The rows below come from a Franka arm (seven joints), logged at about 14 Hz.
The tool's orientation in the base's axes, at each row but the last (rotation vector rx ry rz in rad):
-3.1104 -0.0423 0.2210
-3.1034 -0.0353 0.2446
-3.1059 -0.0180 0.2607
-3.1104 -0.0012 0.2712
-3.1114 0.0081 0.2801
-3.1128 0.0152 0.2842
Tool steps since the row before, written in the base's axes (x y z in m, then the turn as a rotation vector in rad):
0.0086 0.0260 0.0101 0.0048 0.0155 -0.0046
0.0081 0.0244 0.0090 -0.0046 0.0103 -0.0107
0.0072 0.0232 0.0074 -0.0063 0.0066 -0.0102
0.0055 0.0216 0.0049 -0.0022 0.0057 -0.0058
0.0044 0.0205 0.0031 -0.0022 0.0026 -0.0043
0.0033 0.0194 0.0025 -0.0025 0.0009 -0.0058
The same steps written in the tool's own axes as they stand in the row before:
0.0078 -0.0260 -0.0107 0.0058 -0.0153 0.0042
0.0072 -0.0245 -0.0095 -0.0026 -0.0101 0.0116
0.0062 -0.0233 -0.0079 -0.0044 -0.0064 0.0113
0.0046 -0.0217 -0.0054 -0.0011 -0.0056 0.0062
0.0037 -0.0206 -0.0035 -0.0014 -0.0025 0.0047
0.0026 -0.0195 -0.0027 -0.0014 -0.0008 0.0062

